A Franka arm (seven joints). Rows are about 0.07 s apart.
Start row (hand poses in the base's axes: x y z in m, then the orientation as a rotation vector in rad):
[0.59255, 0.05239, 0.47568, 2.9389, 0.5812, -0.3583]
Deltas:
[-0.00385, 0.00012, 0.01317, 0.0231, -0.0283, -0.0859]
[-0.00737, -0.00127, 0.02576, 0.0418, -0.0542, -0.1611]
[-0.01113, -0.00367, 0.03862, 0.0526, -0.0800, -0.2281]
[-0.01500, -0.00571, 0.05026, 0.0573, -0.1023, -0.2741]
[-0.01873, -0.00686, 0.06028, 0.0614, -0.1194, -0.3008]
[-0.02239, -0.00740, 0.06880, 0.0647, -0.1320, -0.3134]
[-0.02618, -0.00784, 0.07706, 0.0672, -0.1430, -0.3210]
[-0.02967, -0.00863, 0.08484, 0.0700, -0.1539, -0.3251]
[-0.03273, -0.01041, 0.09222, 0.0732, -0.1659, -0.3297]
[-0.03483, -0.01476, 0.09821, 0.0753, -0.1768, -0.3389]
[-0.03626, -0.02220, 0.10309, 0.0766, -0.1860, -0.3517]
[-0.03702, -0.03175, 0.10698, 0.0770, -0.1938, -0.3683]
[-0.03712, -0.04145, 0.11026, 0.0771, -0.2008, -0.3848]
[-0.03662, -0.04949, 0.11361, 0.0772, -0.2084, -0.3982]
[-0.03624, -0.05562, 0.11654, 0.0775, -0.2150, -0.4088]
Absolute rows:
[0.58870, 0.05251, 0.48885, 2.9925, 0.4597, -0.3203]
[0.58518, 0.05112, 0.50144, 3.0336, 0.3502, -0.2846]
[0.58142, 0.04872, 0.51430, 3.0606, 0.2491, -0.2492]
[0.57755, 0.04668, 0.52594, 3.0740, 0.1779, -0.2182]
[0.57382, 0.04553, 0.53596, 3.0819, 0.1361, -0.1935]
[0.57016, 0.04499, 0.54448, 3.0863, 0.1162, -0.1746]
[0.56637, 0.04455, 0.55274, 3.0889, 0.1038, -0.1578]
[0.56288, 0.04376, 0.56052, 3.0912, 0.0968, -0.1409]
[0.55982, 0.04198, 0.56790, 3.0936, 0.0890, -0.1222]
[0.55772, 0.03763, 0.57389, 3.0958, 0.0741, -0.1059]
[0.55629, 0.03019, 0.57877, 3.0978, 0.0536, -0.0925]
[0.55553, 0.02064, 0.58266, 3.0995, 0.0274, -0.0819]
[0.55543, 0.01094, 0.58594, 3.1007, 0.0013, -0.0724]
[0.55593, 0.00290, 0.58929, 3.1013, -0.0201, -0.0619]
[0.55631, -0.00323, 0.59222, 3.1017, -0.0371, -0.0526]

